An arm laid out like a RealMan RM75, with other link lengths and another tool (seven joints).
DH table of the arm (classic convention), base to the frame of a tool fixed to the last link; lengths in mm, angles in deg. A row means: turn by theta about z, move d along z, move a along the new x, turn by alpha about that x. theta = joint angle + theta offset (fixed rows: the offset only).
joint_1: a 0, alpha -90, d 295.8, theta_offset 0
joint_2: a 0, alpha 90, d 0, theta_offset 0
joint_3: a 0, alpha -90, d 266.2, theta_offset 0
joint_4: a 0, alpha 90, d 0, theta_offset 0
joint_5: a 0, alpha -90, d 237.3, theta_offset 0
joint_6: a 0, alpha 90, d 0, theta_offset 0
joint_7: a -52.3, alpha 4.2, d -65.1, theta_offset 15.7
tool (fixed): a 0, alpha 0, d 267.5, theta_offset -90
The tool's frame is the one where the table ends.
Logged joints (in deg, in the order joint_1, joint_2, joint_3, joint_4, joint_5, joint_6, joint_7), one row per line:
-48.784, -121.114, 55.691, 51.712, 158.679, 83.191, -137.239
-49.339, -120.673, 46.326, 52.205, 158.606, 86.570, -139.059
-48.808, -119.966, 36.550, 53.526, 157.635, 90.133, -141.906
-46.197, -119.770, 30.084, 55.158, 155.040, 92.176, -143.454
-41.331, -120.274, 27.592, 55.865, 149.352, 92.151, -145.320
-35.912, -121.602, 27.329, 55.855, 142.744, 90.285, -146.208
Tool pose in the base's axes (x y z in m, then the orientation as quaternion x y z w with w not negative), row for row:
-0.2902, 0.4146, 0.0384, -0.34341, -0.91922, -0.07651, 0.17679
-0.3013, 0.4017, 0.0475, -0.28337, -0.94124, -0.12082, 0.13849
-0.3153, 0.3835, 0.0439, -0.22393, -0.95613, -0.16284, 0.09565
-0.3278, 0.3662, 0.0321, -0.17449, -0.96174, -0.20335, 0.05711
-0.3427, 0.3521, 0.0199, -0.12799, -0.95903, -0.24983, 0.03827
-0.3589, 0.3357, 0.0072, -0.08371, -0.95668, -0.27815, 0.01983
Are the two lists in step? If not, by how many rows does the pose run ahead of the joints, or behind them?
The pose runs 2 rows ahead of the joints: the pose in row i belongs to the joints in row i + 2.
